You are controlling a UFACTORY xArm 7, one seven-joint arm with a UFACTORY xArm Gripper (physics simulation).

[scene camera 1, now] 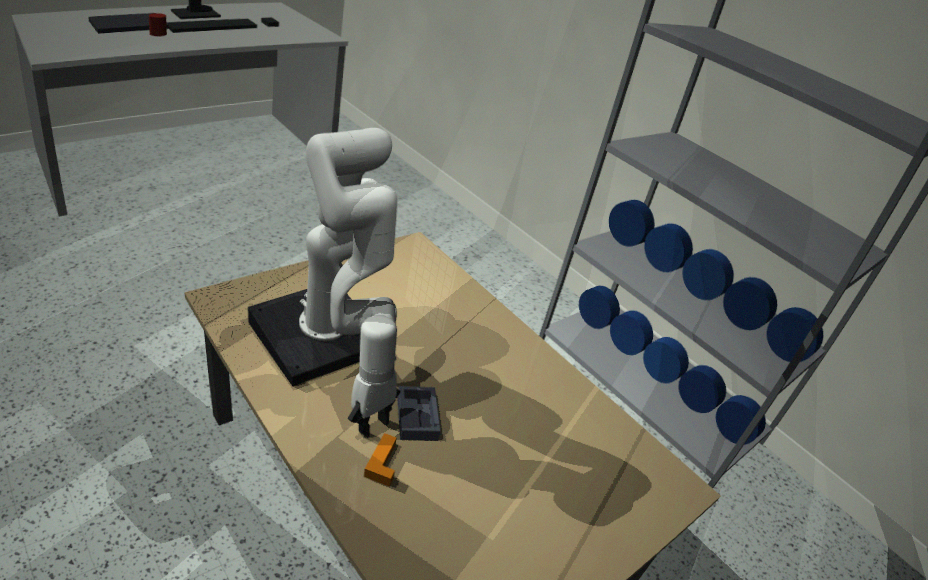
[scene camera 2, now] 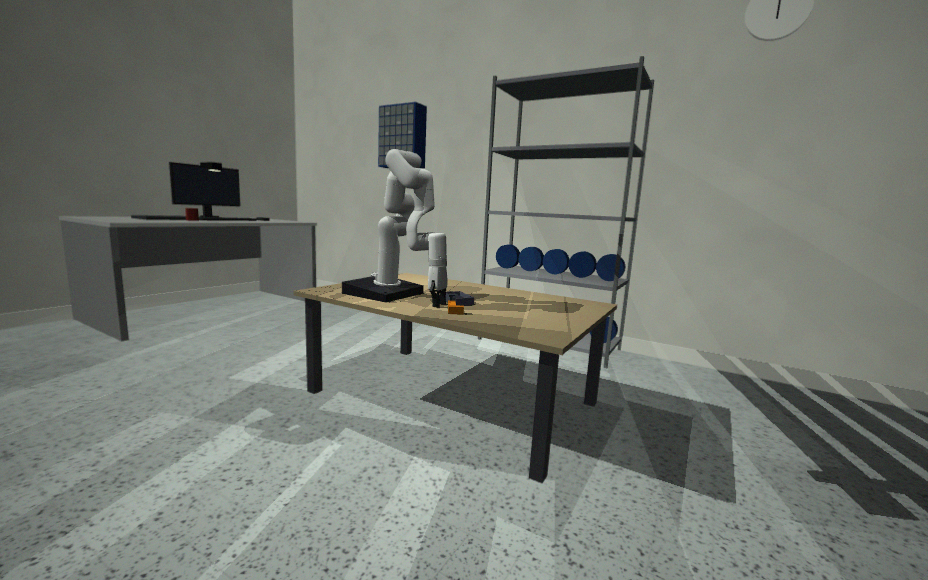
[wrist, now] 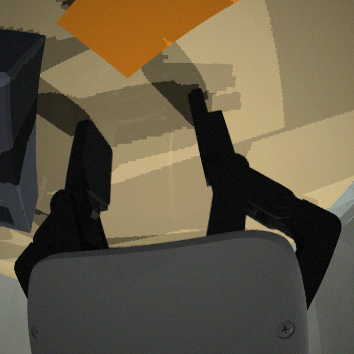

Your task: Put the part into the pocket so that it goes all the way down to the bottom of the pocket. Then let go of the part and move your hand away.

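Frame: origin at the arm's base, x ahead, y right, z down, level; centimetres.
Seen in the pictures: gripper, between the fingertips: (scene camera 1: 373, 427) (scene camera 2: 439, 305) (wrist: 144, 121); arm's base, origin of its link: (scene camera 1: 323, 323) (scene camera 2: 387, 283).
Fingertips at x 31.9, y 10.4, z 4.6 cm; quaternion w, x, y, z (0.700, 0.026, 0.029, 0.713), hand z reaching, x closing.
Pixels of each thing's middle, then the offset from my fingertips to it. Level surfaces: height alone.
- orange L-shaped block, middle of its body: (scene camera 1: 386, 459) (scene camera 2: 455, 307) dx +9.4, dy +4.8, dz -1.4 cm
- dark grey block, middle of its body: (scene camera 1: 418, 412) (scene camera 2: 457, 298) dx +4.2, dy -10.3, dz -1.7 cm
- wooden table, height of its surface: dz +0.1 cm
The part is an orange L-shaped block (scene camera 1: 379, 459) (scene camera 2: 455, 309) (wrist: 140, 35) that lies on the table outside the pocket. The pocket is in a dark grey block (scene camera 1: 420, 434) (scene camera 2: 466, 300) (wrist: 28, 195) with raised walls. No orange shows inside it in scene camera 1. My gripper (scene camera 1: 374, 426) (scene camera 2: 439, 303) (wrist: 144, 121) is open with its fingers apart and table showing between them. It points down, low over the table, near the end of the part's long arm. The part is ahead of the fingertips in the wrist view, and the pocket block is at the left.
The wooden table (scene camera 1: 520, 478) (scene camera 2: 561, 328) carries the arm's black base plate (scene camera 1: 273, 331) (scene camera 2: 355, 290) behind the gripper. A metal shelf rack (scene camera 1: 745, 99) (scene camera 2: 568, 78) with blue discs stands beyond the table. A desk (scene camera 1: 61, 51) (scene camera 2: 95, 220) with a red cup (scene camera 1: 157, 24) (scene camera 2: 192, 214) stands at the back left.
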